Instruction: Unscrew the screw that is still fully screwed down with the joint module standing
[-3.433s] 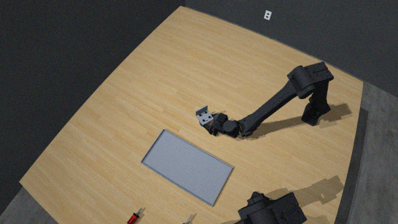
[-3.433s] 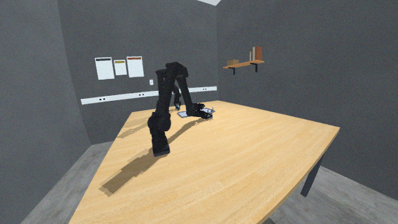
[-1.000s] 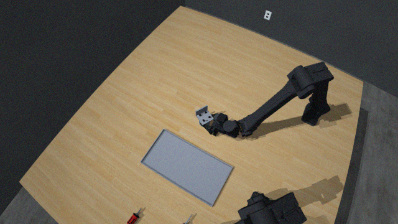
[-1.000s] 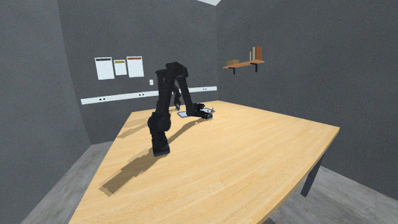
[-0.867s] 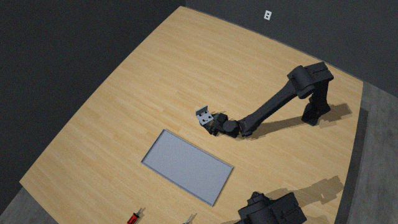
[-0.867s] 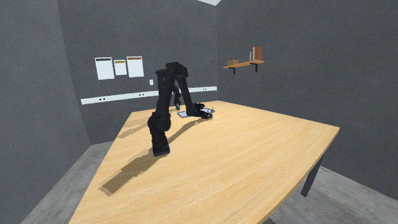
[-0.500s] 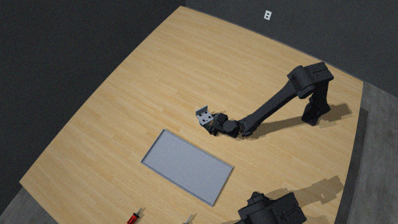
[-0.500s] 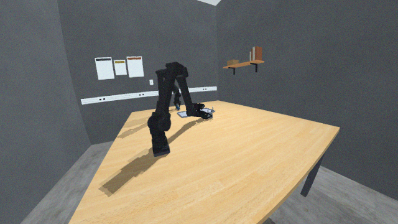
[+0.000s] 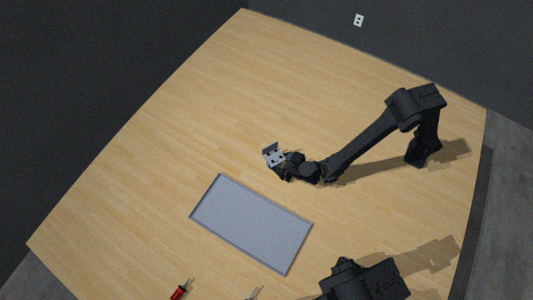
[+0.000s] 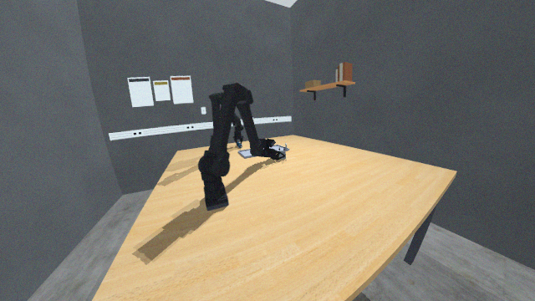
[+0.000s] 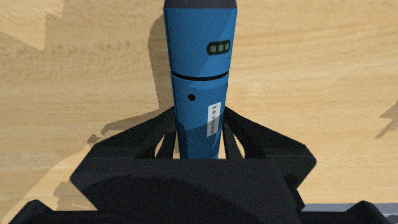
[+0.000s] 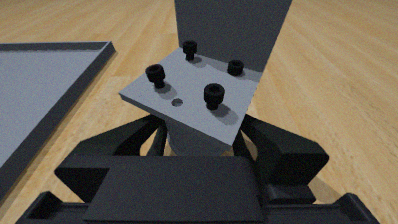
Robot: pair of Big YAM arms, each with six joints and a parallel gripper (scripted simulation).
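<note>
Right now my right hand is 10 mm below the joint module. Also, from my right hand: grey bracket 50 mm above; then grey tray 80 mm behind, 250 mm to the left, 20 mm below.
</note>
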